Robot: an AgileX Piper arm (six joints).
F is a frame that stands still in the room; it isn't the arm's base.
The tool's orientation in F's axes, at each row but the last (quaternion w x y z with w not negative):
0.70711, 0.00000, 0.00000, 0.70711
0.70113, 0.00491, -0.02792, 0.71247
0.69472, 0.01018, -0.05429, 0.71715
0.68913, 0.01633, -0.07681, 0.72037
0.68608, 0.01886, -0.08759, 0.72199
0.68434, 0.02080, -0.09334, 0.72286
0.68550, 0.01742, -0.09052, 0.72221
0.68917, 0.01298, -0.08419, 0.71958
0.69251, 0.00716, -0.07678, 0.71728
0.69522, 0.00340, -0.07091, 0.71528
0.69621, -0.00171, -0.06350, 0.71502
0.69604, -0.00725, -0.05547, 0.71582
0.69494, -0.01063, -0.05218, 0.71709
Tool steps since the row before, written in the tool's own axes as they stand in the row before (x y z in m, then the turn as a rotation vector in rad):
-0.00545, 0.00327, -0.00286, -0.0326, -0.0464, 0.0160
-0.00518, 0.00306, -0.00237, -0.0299, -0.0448, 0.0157
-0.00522, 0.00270, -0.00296, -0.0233, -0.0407, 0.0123
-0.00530, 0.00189, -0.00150, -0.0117, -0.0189, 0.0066
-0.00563, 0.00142, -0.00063, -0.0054, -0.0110, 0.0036
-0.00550, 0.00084, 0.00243, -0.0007, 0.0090, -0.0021
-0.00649, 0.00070, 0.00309, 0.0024, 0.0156, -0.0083
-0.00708, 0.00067, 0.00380, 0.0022, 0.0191, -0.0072
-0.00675, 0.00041, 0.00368, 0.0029, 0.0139, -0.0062
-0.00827, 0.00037, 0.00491, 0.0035, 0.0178, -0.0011
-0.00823, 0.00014, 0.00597, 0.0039, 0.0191, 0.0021
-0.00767, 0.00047, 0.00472, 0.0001, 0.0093, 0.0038
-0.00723, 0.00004, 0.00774, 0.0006, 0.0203, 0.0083
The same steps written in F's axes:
-0.00327, -0.00545, -0.00286, 0.0464, -0.0326, 0.0160
-0.00289, -0.00511, -0.00271, 0.0448, -0.0299, 0.0158
-0.00233, -0.00500, -0.00358, 0.0407, -0.0232, 0.0127
-0.00149, -0.00512, -0.00233, 0.0189, -0.0117, 0.0067
-0.00103, -0.00552, -0.00159, 0.0109, -0.0054, 0.0039
-0.00073, -0.00586, 0.00143, -0.0087, -0.0008, -0.0031
-0.00061, -0.00691, 0.00199, -0.0148, 0.0030, -0.0095
-0.00068, -0.00756, 0.00272, -0.0184, 0.0025, -0.0088
-0.00049, -0.00715, 0.00281, -0.0133, 0.0032, -0.0072
-0.00055, -0.00875, 0.00397, -0.0177, 0.0032, -0.0024
-0.00043, -0.00873, 0.00520, -0.0193, 0.0033, 0.0006
-0.00064, -0.00799, 0.00414, -0.0096, -0.0004, 0.0030
-0.00047, -0.00768, 0.00728, -0.0210, -0.0005, 0.0065

